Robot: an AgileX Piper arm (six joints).
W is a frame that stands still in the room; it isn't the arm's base.
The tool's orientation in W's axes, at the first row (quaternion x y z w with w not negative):
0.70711, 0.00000, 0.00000, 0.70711
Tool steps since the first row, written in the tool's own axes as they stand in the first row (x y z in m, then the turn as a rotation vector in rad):
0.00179, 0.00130, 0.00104, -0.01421, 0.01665, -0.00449
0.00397, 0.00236, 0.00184, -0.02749, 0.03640, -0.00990
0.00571, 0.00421, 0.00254, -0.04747, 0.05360, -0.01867
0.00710, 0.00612, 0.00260, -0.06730, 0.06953, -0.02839
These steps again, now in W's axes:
0.00179, -0.00104, 0.00130, -0.01421, 0.00449, 0.01665
0.00397, -0.00184, 0.00236, -0.02749, 0.00990, 0.03640
0.00571, -0.00254, 0.00421, -0.04747, 0.01867, 0.05360
0.00710, -0.00260, 0.00612, -0.06730, 0.02839, 0.06953

